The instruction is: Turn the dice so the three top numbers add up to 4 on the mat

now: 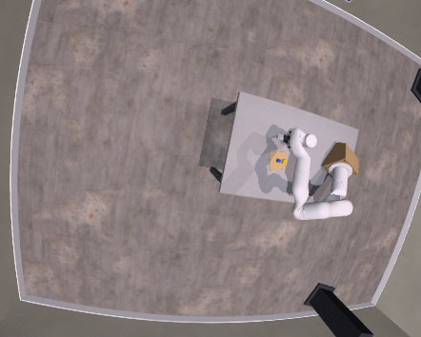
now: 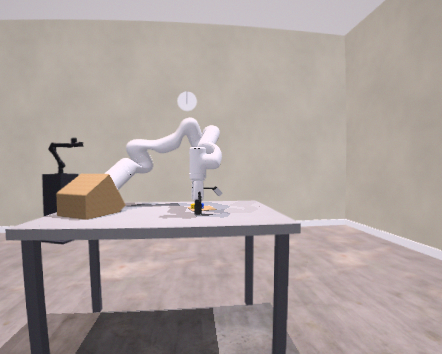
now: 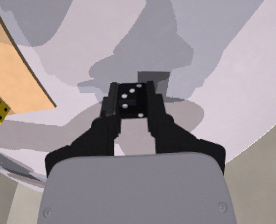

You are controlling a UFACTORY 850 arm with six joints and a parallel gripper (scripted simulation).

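Now: hand 30 mm past the blue die, 170 mm to the right of it and 10 mm above it. The rest, counted from my hand: yellow die (70 mm behind, 150 mm to the left, 10 mm below); tan mat (30 mm behind, 170 mm to the left, 20 mm below); black die (10 mm below).
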